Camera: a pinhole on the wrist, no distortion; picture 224 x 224 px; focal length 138.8 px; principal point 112.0 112.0 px. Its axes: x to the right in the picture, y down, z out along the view. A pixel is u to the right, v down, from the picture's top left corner.
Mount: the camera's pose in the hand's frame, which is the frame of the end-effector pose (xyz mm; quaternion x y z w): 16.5 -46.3 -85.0 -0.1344 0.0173 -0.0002 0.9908
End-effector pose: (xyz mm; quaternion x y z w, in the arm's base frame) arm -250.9 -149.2 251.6 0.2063 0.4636 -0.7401 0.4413
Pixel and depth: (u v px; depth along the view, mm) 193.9 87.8 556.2
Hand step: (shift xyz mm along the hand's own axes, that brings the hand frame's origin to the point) 364.0 6.7 465.4
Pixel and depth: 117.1 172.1 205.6
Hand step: 30.7 94.2 89.1
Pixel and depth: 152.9 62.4 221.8
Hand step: 89.8 -64.0 147.5
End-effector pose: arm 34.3 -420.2 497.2 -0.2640 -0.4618 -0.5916 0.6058
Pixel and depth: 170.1 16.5 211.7
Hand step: 113.0 -130.8 154.7
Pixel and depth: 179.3 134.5 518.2
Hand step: 285.0 171.4 383.2
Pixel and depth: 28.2 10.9 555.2
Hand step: -297.7 -286.5 569.0
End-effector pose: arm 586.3 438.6 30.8 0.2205 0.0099 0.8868 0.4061
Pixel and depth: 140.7 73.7 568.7
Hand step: 154.2 -46.7 500.6
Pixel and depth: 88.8 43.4 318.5
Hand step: -25.1 -112.9 265.5
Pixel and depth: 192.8 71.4 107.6
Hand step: 82.9 -48.3 24.9
